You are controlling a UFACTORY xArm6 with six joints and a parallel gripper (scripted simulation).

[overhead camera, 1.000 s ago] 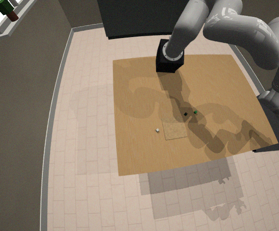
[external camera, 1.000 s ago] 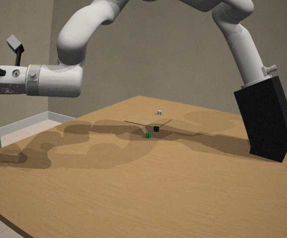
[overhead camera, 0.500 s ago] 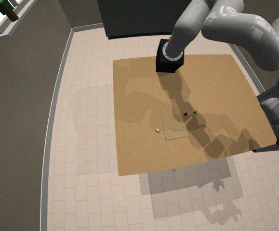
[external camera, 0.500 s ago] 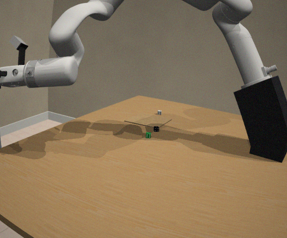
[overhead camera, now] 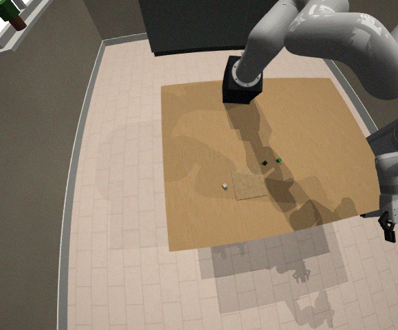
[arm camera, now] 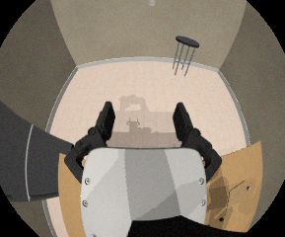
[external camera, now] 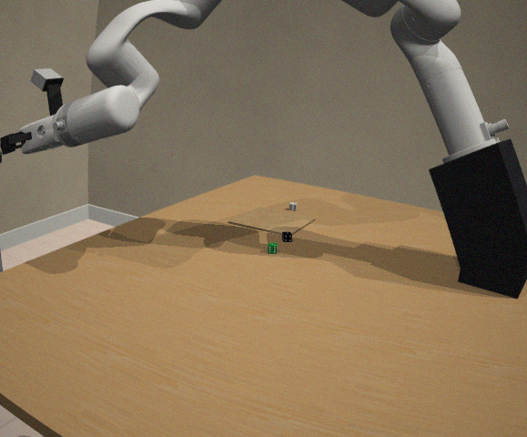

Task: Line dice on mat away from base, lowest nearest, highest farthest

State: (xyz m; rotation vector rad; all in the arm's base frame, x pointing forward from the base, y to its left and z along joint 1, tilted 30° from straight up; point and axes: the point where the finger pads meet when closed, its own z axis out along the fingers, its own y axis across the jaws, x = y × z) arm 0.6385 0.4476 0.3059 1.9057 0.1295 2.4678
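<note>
Now: hand 560 mm to the left of the white die, 300 mm past it and 190 mm above it. Also, from my hand: thin tan mat: 450 mm to the right, 310 mm behind, 200 mm below; black die: 380 mm behind, 350 mm to the right, 190 mm below; green die: 390 mm behind, 280 mm to the right, 190 mm below.
</note>
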